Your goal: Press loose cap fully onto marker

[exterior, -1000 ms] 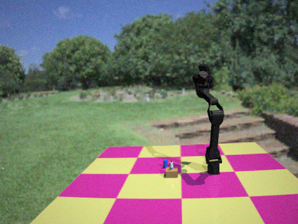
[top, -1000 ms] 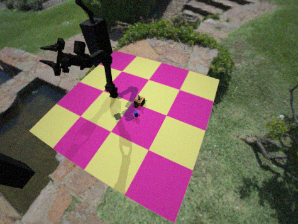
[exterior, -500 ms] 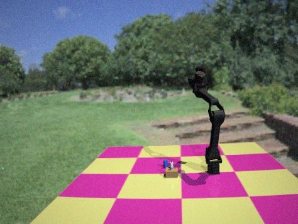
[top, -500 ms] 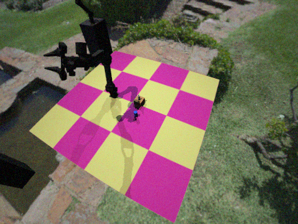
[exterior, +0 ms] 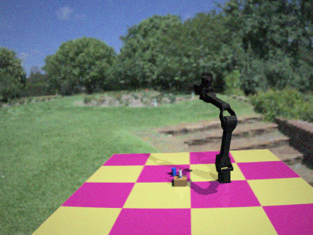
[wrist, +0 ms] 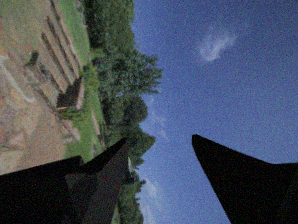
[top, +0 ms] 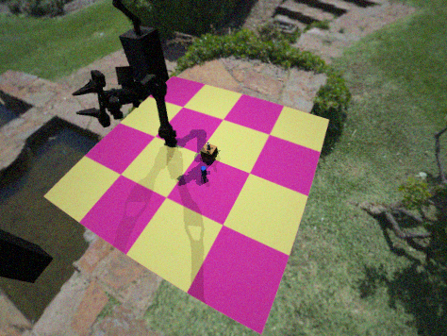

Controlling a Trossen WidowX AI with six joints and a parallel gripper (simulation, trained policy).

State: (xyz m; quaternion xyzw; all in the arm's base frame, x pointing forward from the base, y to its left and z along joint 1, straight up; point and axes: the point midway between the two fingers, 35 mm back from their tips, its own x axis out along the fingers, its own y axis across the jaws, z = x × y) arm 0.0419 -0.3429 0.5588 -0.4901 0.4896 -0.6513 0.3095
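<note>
The blue cap is 270 mm ahead of my gripper tip, 260 mm to the left of it and 550 mm below it. From my gripper tip the other things lie so: holder block (220 mm ahead, 400 mm to the left, 550 mm below).
</note>
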